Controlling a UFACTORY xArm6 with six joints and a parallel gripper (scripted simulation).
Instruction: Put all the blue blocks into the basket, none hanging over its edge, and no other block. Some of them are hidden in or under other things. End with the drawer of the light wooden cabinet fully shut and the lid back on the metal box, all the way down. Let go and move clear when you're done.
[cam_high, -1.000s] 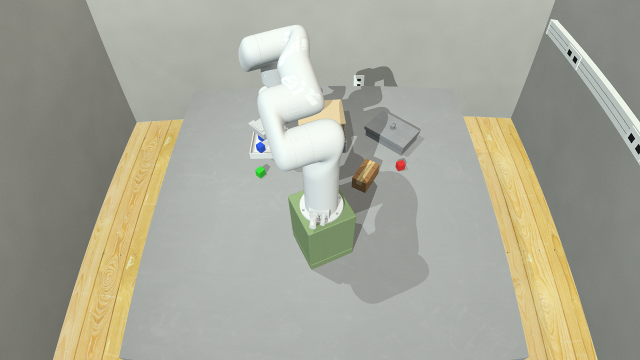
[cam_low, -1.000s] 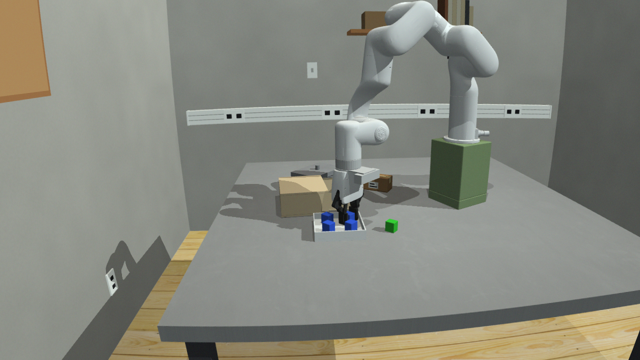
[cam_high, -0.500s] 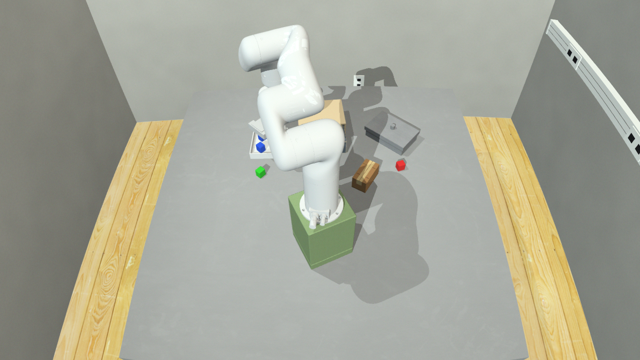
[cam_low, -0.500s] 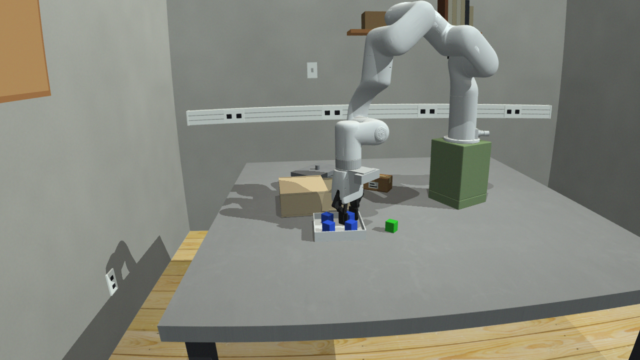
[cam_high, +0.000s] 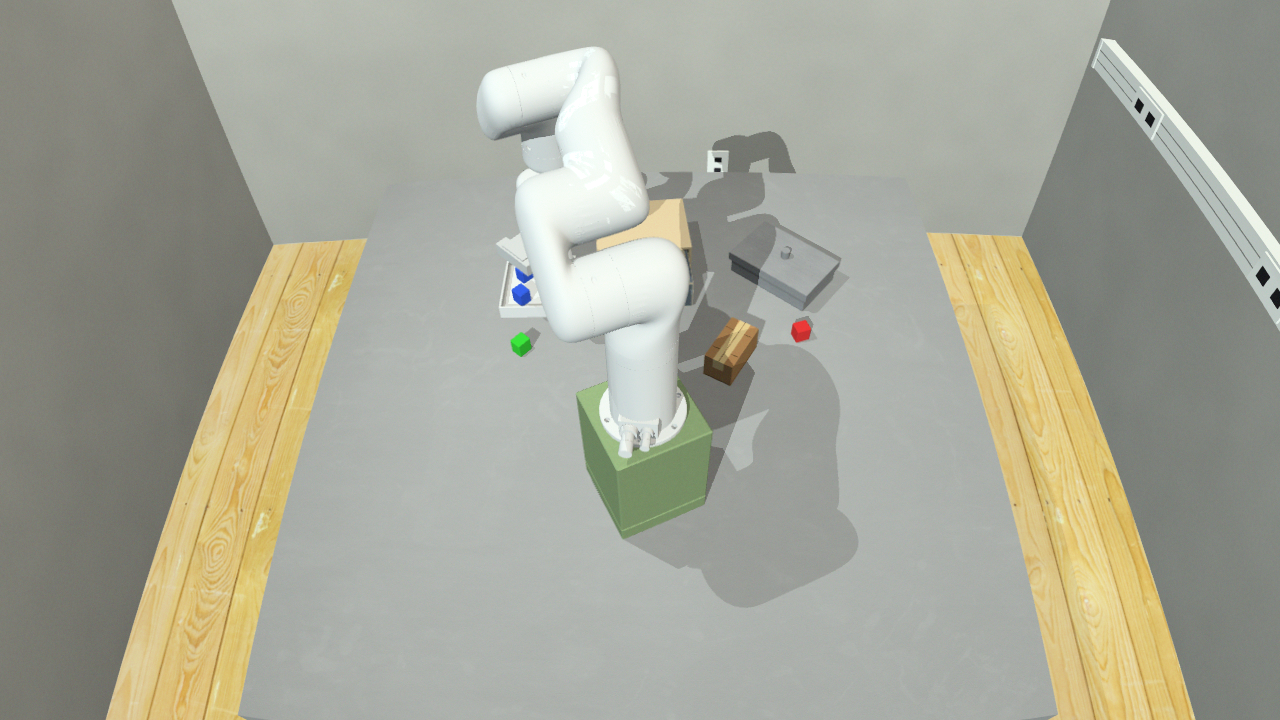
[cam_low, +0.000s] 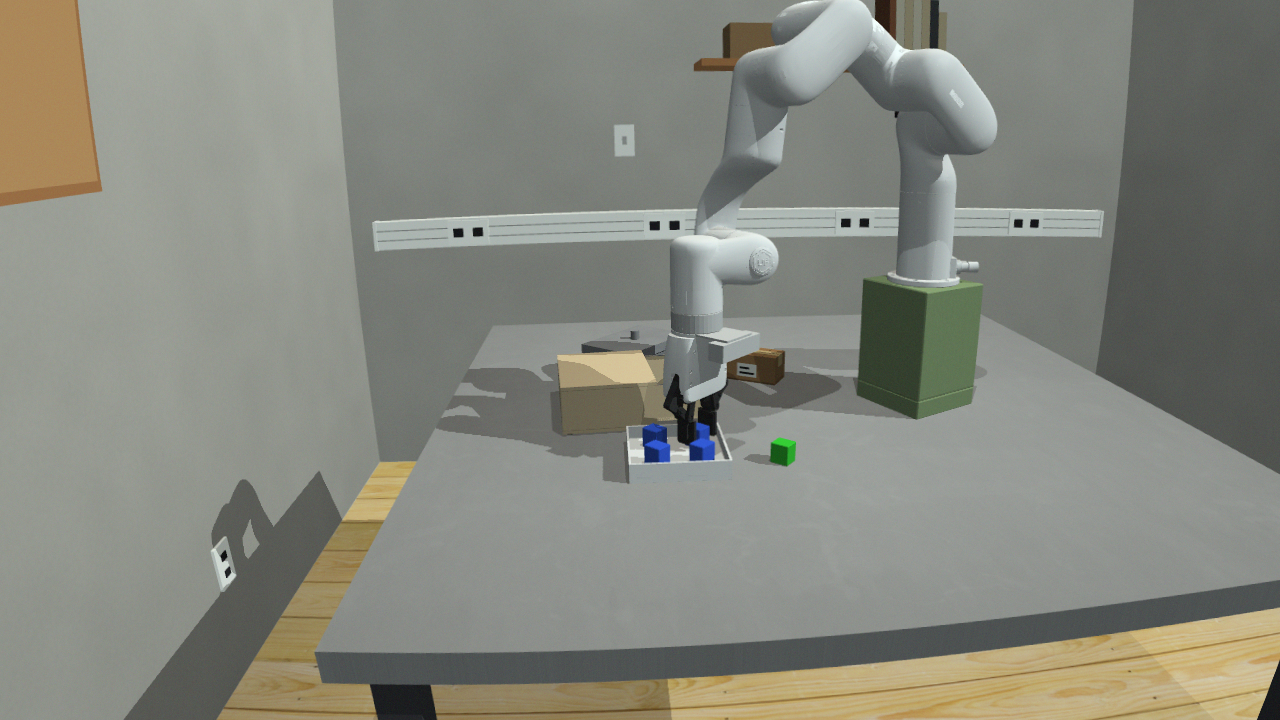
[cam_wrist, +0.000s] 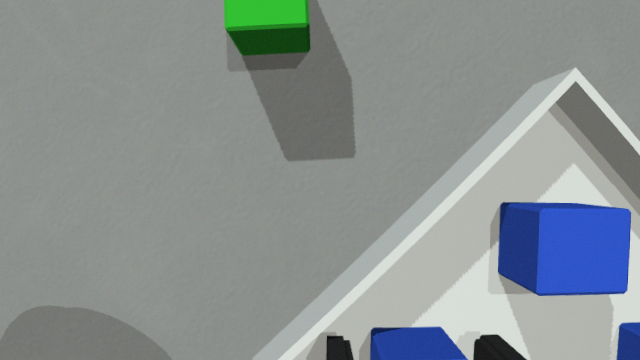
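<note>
Now: the white basket 3 cm ahead of my hand, 4 cm to the left of it and 3 cm below it. The rest, counted from my hand: light wooden cabinet: 11 cm ahead, 17 cm to the right; then brown cardboard box: 11 cm behind, 36 cm to the right; then dark metal box: 13 cm ahead, 46 cm to the right, 1 cm below.
</note>
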